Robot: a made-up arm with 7 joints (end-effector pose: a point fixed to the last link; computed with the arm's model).
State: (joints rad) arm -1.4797 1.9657 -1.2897 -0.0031 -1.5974 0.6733 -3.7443
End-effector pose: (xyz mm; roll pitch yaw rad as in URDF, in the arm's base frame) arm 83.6 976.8 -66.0 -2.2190 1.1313 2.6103
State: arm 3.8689 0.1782 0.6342 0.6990 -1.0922 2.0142 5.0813
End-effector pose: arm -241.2 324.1 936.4 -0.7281 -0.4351 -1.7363
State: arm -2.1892 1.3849 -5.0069 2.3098 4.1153 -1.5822 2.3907
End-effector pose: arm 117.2 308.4 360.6 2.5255 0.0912 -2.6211
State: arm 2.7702 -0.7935 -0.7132 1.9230 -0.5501 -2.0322 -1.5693
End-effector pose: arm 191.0 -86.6 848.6 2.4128 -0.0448 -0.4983
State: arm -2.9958 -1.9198 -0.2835 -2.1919 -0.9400 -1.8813 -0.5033
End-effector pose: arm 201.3 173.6 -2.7 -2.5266 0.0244 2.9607
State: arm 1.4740 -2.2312 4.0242 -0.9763 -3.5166 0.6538 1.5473
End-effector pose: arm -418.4 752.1 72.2 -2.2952 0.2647 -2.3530
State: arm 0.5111 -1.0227 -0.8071 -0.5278 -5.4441 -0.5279 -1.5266
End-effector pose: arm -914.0 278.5 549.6 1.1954 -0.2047 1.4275
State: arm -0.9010 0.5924 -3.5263 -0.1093 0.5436 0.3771 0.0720
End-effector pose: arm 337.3 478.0 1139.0 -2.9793 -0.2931 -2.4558
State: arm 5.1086 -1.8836 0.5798 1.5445 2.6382 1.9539 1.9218
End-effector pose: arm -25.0 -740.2 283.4 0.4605 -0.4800 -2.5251
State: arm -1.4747 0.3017 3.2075 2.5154 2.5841 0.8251 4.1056
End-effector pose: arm -111.6 -279.3 537.4 1.7427 1.0575 2.7301
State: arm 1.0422 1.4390 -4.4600 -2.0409 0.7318 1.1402 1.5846
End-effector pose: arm 592.4 -122.5 303.7 -2.2921 -0.7803 2.2396
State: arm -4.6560 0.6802 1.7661 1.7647 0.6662 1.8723 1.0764
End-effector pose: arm -310.9 -74.4 632.9 1.0439 -1.1239 -0.1623
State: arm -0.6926 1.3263 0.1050 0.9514 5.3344 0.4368 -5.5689
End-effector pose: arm 695.4 546.5 16.9 -0.3432 0.5431 -2.6184
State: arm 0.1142 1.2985 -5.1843 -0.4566 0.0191 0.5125 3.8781
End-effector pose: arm 969.1 16.8 622.1 -1.8346 0.2581 1.3320
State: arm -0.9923 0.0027 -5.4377 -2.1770 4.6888 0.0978 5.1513
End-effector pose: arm -427.8 -71.4 477.3 0.5905 0.8184 0.7721
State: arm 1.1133 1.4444 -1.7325 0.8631 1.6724 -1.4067 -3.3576
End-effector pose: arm 591.7 -548.3 539.2 -3.0434 0.0208 3.1007
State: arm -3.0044 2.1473 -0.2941 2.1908 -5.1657 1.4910 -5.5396
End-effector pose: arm -12.9 71.3 -137.0 -1.7357 0.3773 2.5487
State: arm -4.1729 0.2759 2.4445 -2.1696 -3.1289 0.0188 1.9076
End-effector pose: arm 50.4 -470.3 378.9 0.7540 -0.0631 -2.7468
